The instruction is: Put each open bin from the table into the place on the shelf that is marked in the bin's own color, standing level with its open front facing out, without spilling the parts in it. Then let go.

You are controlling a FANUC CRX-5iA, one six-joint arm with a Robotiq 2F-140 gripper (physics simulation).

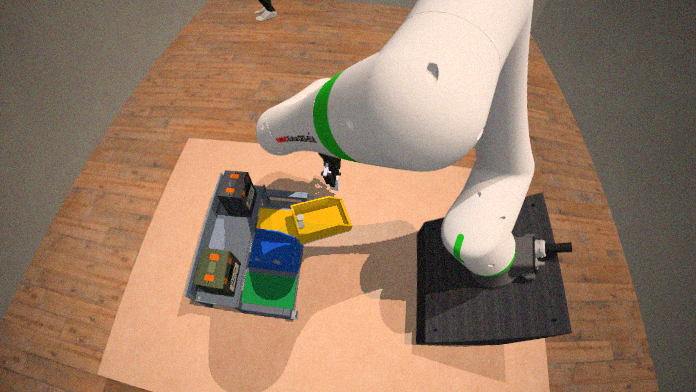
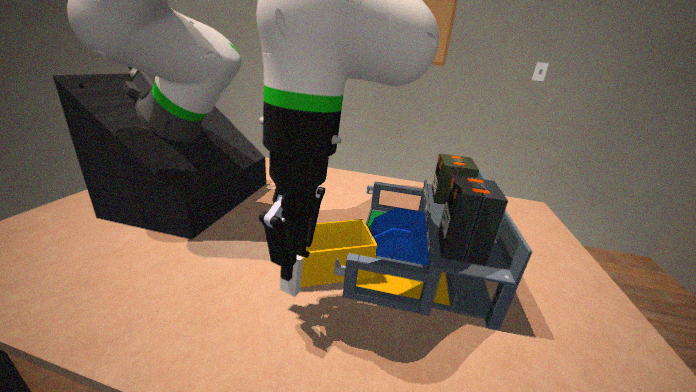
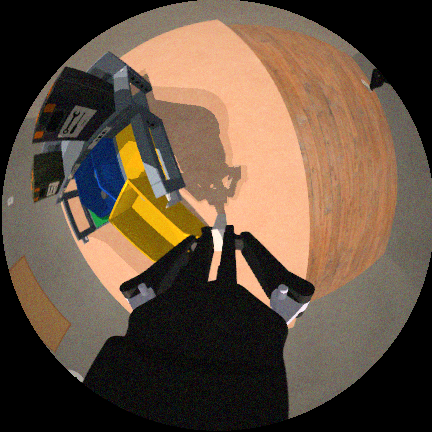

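Pixels of known places: gripper, fingertip midpoint: (image 1: pixel 334 188) (image 2: pixel 289 290) (image 3: pixel 222 221); arm's base, link origin: (image 1: pixel 495 259) (image 2: pixel 169 119).
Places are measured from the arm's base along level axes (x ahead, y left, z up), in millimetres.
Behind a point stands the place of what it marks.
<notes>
The yellow bin (image 1: pixel 327 216) @(x 480, y -86, z -215 mm) (image 2: pixel 332 266) @(x 521, y -96, z -177 mm) (image 3: pixel 142 232) @(x 476, y -9, z -180 mm) stands skewed at the front of the grey shelf (image 1: pixel 270 313) @(x 521, y 271, z -139 mm) (image 2: pixel 351 277) @(x 564, y -108, z -175 mm), partly outside it, overlapping the yellow-marked place (image 1: pixel 272 220) @(x 648, y -15, z -217 mm) (image 2: pixel 390 286) @(x 622, y -46, z -217 mm) (image 3: pixel 131 157) @(x 638, y 5, z -217 mm). Small grey parts (image 1: pixel 300 221) @(x 554, y -34, z -198 mm) lie at its shelf end. The blue bin (image 1: pixel 280 252) @(x 580, y 79, z -215 mm) (image 2: pixel 400 237) @(x 608, y 43, z -162 mm) (image 3: pixel 97 175) @(x 612, y 43, z -146 mm) is in the shelf's middle place; its exact tilt is unclear. The green-marked place (image 1: pixel 270 296) @(x 558, y 219, z -218 mm) (image 3: pixel 100 218) @(x 509, y 188, z -217 mm) holds no bin. My gripper (image 1: pixel 334 186) @(x 486, y -177, z -185 mm) (image 2: pixel 291 284) @(x 486, y -177, z -185 mm) (image 3: pixel 222 221) @(x 486, y -177, z -185 mm) is shut and empty, low beside the yellow bin's outer long side; contact is unclear.
A black toolbox (image 1: pixel 237 194) @(x 693, y 28, z -2 mm) (image 2: pixel 472 222) @(x 728, y -41, z -47 mm) (image 3: pixel 75 105) @(x 695, y -36, z -52 mm) and an olive toolbox (image 1: pixel 217 272) @(x 657, y 234, z -27 mm) (image 2: pixel 454 172) @(x 677, y 178, z -41 mm) (image 3: pixel 47 172) @(x 670, y 176, z -72 mm) stand on the shelf's rear part. The shelf's end frame is close to the gripper. The arm's black pedestal (image 1: pixel 490 315) @(x -9, y 142, z -17 mm) (image 2: pixel 135 195) @(x 56, y -147, z -138 mm) stands opposite the shelf.
</notes>
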